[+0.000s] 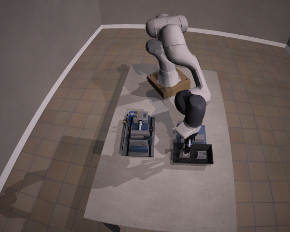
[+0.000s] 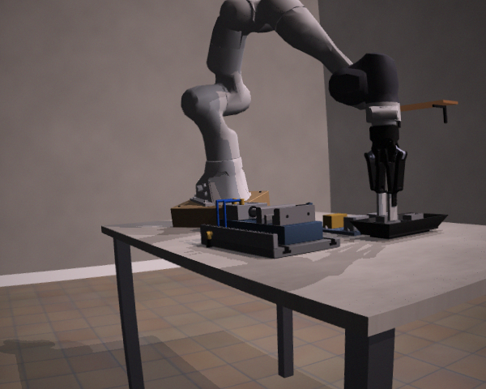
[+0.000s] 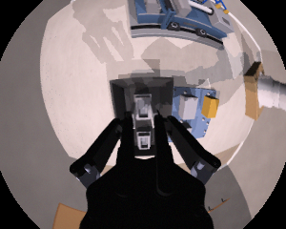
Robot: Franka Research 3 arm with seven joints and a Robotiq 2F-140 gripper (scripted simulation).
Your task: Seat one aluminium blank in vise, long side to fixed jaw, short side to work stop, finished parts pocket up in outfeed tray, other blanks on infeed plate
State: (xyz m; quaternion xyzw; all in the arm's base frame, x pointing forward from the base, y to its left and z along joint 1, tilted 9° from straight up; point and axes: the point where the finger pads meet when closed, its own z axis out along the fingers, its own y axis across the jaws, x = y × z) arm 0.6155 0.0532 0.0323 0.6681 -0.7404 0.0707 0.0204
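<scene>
The brass blank lies 21 cm behind my hand, 3 cm to the left of it and 5 cm below it. From my hand the other things lie so: dark rail: 16 cm behind, 35 cm to the right, 4 cm below.
</scene>
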